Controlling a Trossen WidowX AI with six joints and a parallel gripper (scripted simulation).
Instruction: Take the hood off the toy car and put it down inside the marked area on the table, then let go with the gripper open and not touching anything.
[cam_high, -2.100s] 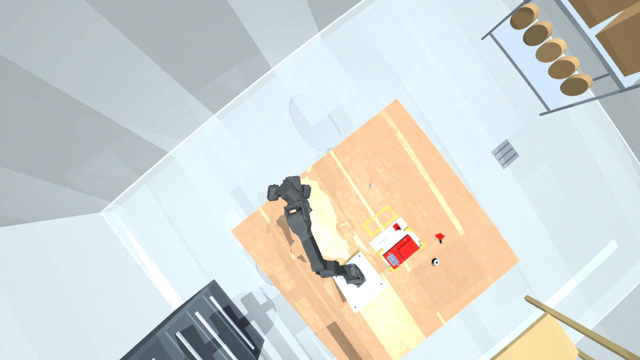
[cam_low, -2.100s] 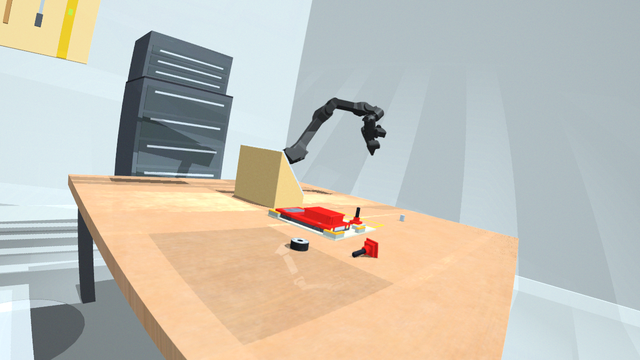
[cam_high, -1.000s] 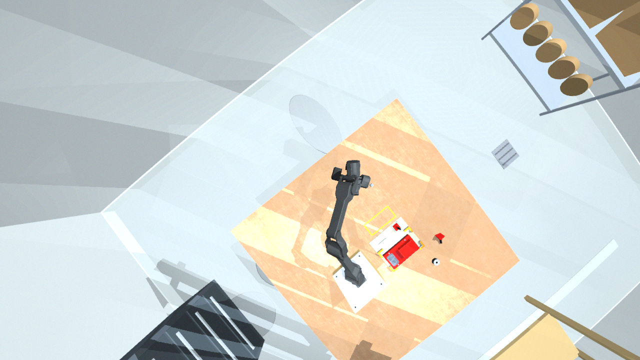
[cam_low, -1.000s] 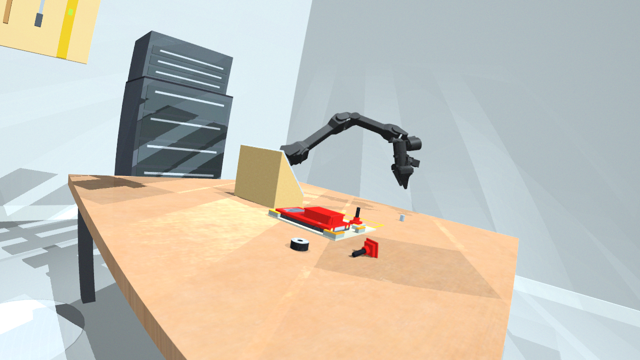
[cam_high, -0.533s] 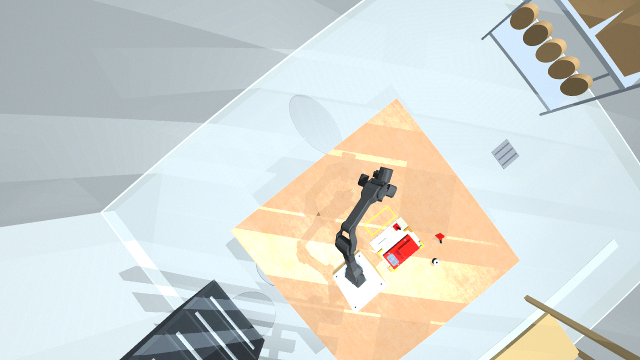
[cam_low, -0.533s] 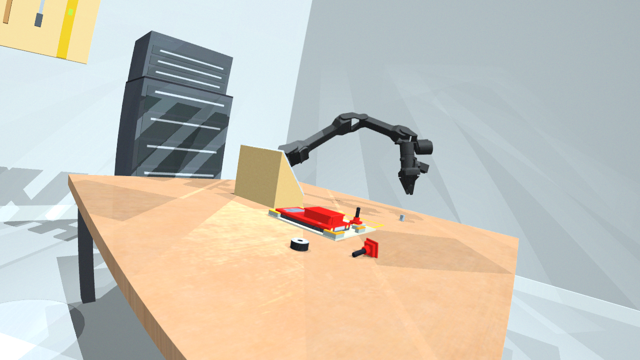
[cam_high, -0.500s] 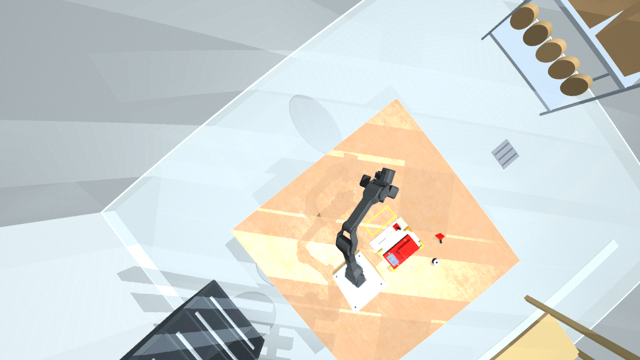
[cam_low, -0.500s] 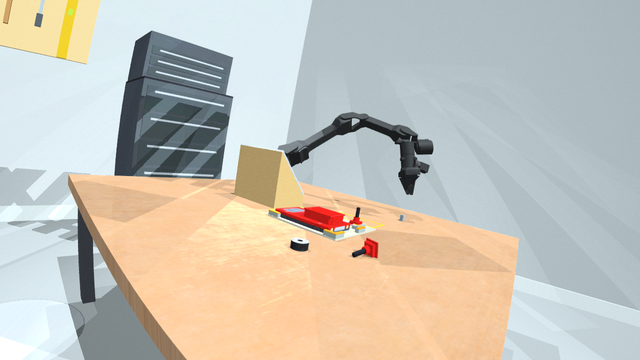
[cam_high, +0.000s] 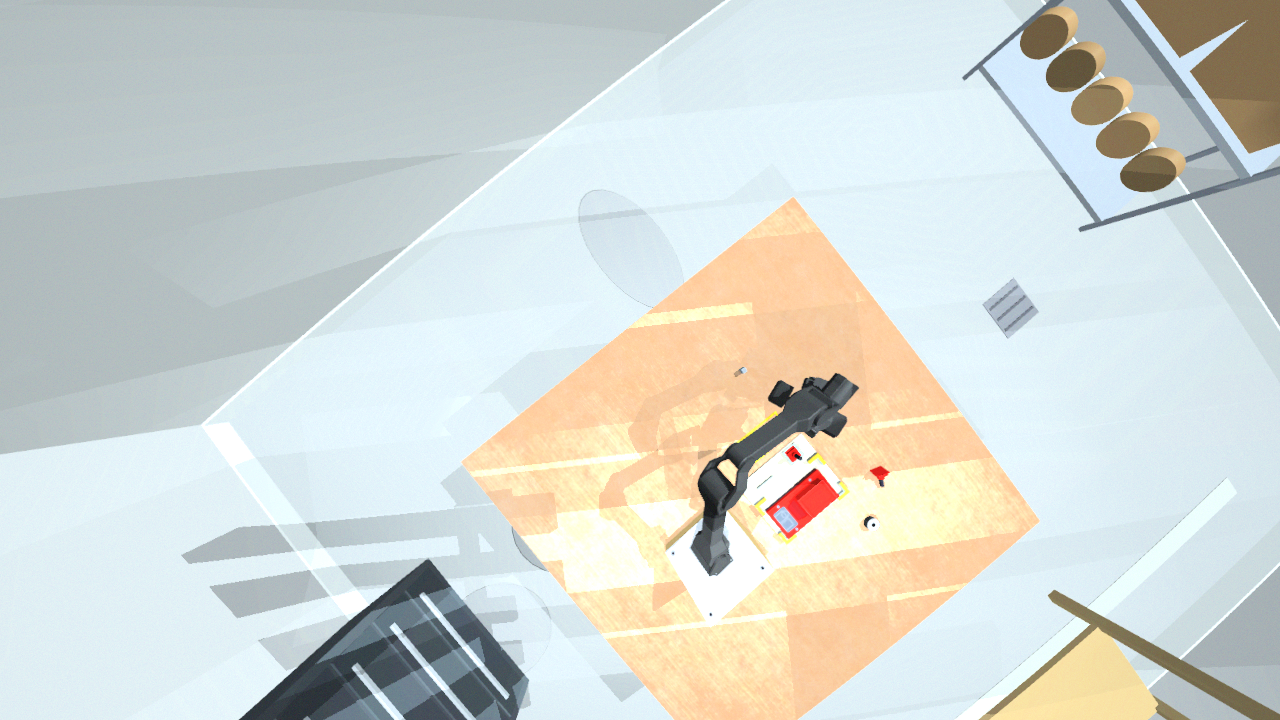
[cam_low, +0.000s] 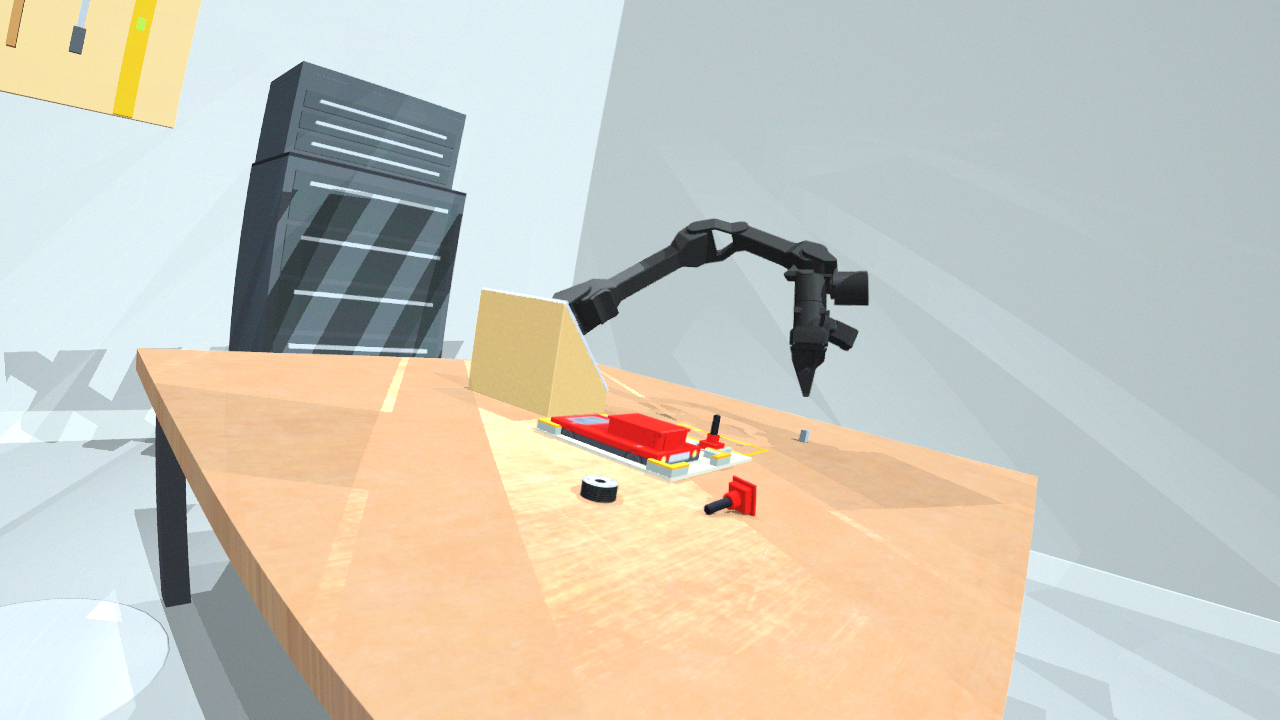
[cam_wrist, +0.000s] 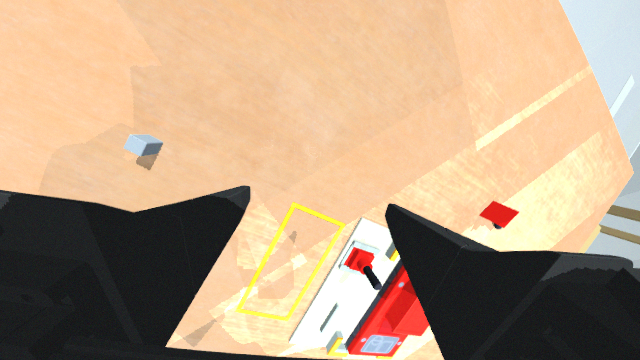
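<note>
My gripper tip is now 26 cm to the left of the red hood, 14 cm past it and 7 cm above it. Round my gripper tip: white cube (15 cm to the left, 10 cm below, 3 cm behind); black wheel (47 cm to the right, 10 cm below, 6 cm behind); baseplate (23 cm to the right, 16 cm behind, 10 cm below).
</note>
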